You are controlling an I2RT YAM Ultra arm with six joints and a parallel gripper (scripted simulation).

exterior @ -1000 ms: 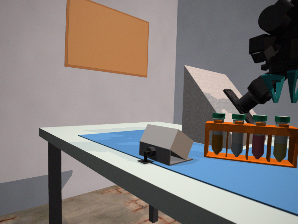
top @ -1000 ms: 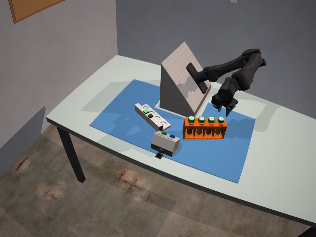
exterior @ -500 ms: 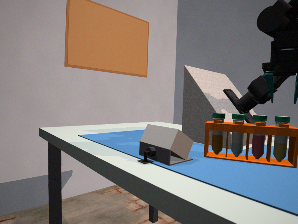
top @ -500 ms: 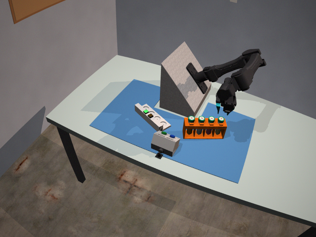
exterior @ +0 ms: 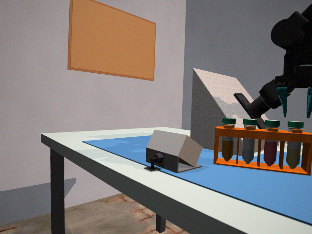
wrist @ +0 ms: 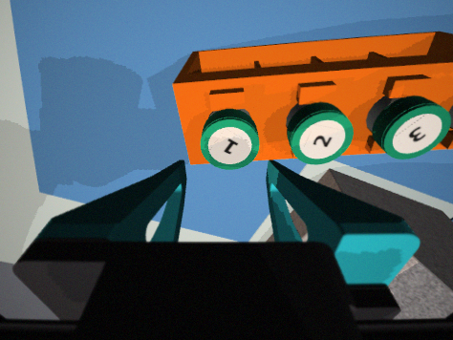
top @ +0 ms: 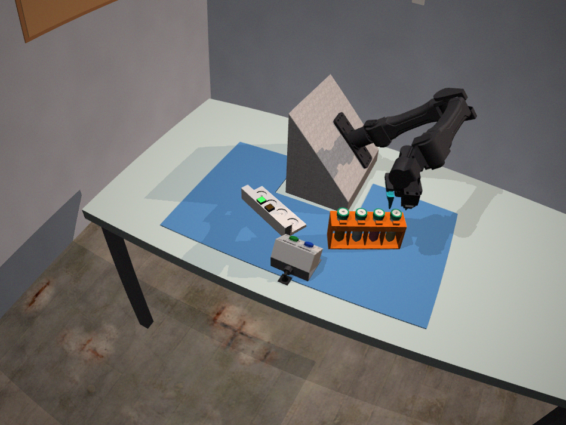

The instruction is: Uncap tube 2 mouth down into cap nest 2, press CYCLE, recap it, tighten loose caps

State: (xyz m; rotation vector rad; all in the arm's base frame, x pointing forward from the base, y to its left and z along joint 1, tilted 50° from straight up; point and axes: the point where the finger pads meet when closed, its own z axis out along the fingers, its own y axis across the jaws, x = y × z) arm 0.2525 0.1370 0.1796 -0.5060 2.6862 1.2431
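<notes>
My hand is 1 cm short of the cap 1 and 2 cm above it. From my hand the other things lie so: cap 3 (5 cm ahead, 9 cm to the right, 2 cm below); then cap 4 (8 cm ahead, 14 cm to the right, 2 cm below); then cap 2 (3 cm ahead, 5 cm to the right, 2 cm below).
</notes>
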